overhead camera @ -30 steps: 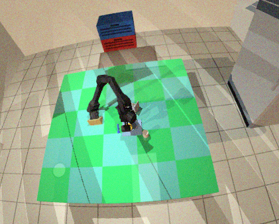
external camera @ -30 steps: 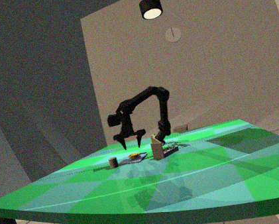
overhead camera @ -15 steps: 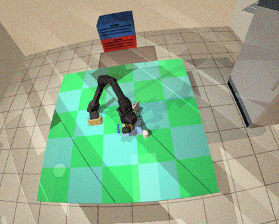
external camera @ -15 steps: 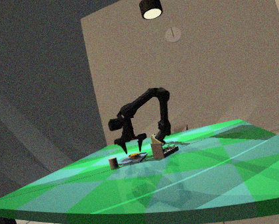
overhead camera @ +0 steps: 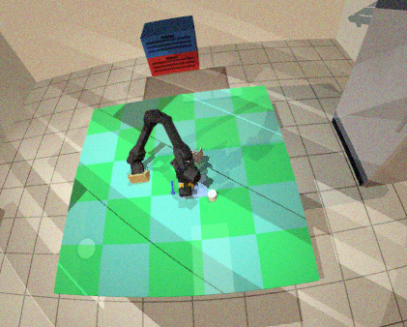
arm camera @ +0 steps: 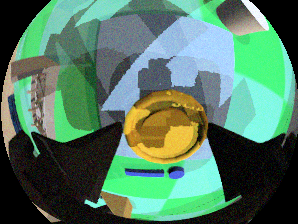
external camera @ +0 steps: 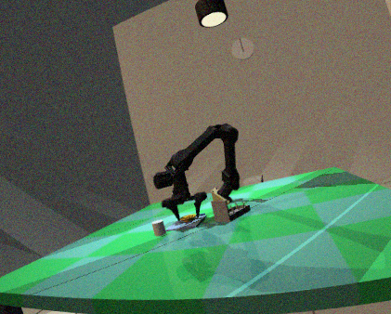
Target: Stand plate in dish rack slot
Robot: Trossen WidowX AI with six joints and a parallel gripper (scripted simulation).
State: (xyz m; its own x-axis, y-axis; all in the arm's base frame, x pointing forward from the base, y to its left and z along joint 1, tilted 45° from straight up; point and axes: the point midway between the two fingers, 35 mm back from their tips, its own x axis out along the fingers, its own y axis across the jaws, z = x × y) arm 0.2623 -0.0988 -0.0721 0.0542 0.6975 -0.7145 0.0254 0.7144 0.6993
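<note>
Now: gripper tip 3 cm short of the pale blue pad and 1 cm above it. The rest, counted from my gripper tip: blue spoon: 8 cm behind, 1 cm below; then yellow plate: 1 cm above; then short beige cup: 12 cm ahead, 8 cm to the right, 2 cm above.
</note>
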